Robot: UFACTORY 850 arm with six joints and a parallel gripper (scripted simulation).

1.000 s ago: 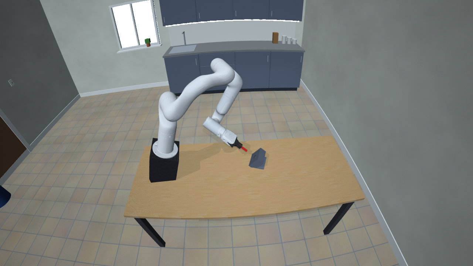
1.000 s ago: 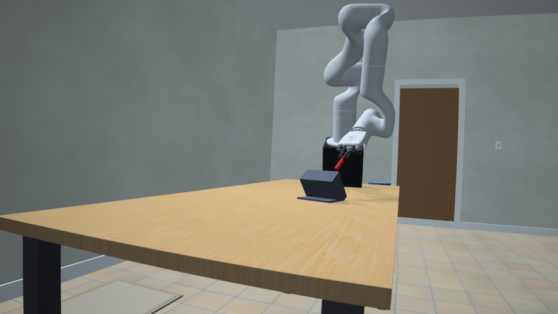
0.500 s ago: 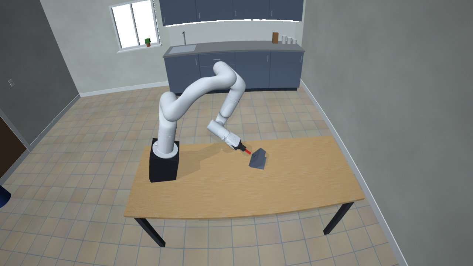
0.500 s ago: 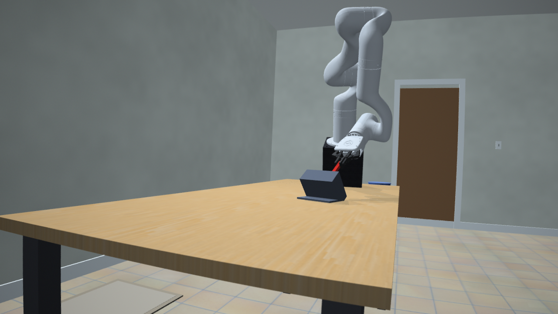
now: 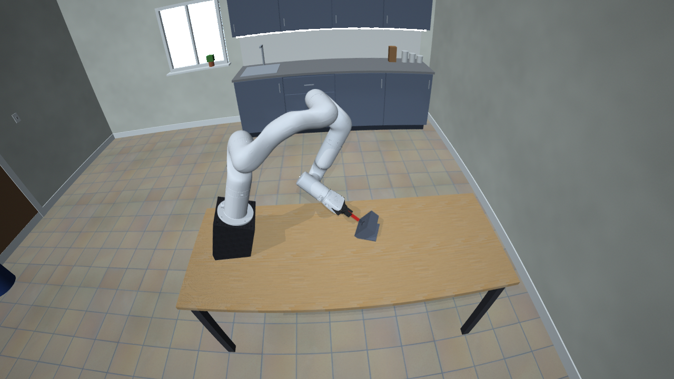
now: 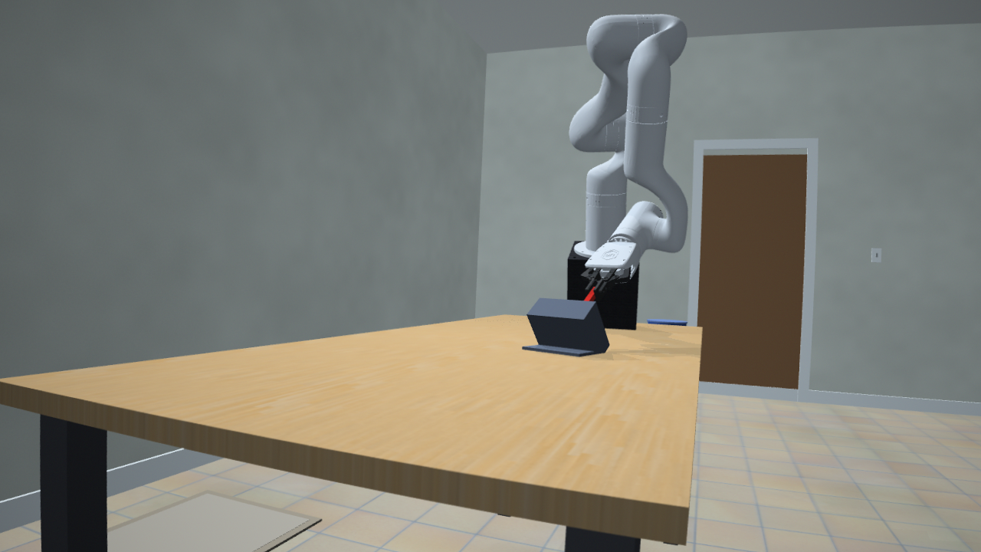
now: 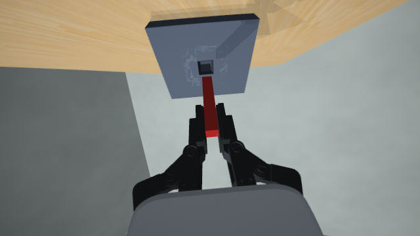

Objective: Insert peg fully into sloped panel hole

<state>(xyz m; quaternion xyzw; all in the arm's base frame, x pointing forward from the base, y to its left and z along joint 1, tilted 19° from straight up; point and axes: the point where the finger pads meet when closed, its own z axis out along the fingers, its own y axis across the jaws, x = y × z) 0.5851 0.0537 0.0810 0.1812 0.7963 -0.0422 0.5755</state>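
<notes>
My hand is 120 mm short of the flat panel foot, 50 mm to the left of it and 120 mm above it. Round my hand: red peg: 30 mm ahead, 10 mm to the right, 20 mm below.
</notes>
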